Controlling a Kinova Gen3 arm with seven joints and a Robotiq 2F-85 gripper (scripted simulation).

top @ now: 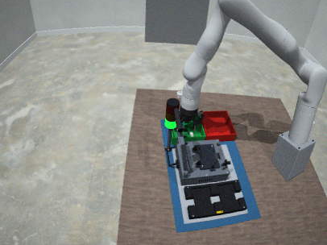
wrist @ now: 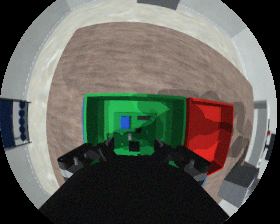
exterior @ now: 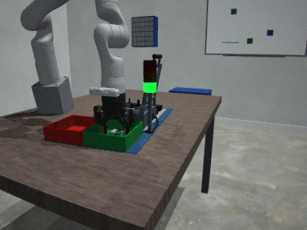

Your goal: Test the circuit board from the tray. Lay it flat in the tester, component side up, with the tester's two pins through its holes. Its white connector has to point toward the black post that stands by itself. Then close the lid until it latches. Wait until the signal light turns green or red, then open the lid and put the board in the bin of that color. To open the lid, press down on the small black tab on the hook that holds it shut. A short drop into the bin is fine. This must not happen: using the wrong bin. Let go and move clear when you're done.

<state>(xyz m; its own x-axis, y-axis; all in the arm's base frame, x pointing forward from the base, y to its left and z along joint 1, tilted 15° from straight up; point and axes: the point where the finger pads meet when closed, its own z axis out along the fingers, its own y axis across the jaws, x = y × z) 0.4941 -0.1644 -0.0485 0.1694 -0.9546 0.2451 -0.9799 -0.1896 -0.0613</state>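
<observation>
My gripper is now right at the green bin. The rest, counted from my hand: green circuit board: 1 cm below; then clear lid: 4 cm ahead, 21 cm to the left, 17 cm above; then red bin: 15 cm behind, 3 cm to the right.
</observation>
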